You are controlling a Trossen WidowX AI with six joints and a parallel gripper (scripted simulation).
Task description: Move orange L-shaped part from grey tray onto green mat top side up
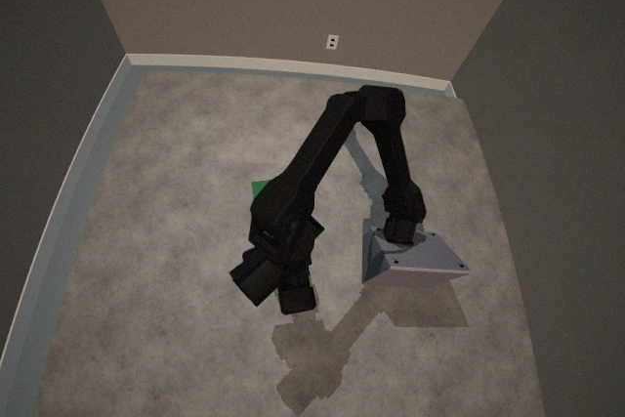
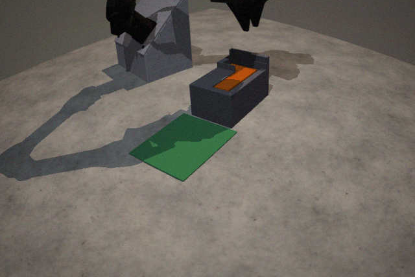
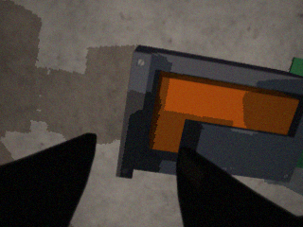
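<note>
Now: gripper tip 1 cm short of the orange L-shaped part, 5 cm to the left of it and 10 cm above it. The rest, counted from my gripper tip: green mat 7 cm ahead, 21 cm to the right, 16 cm below.
</note>
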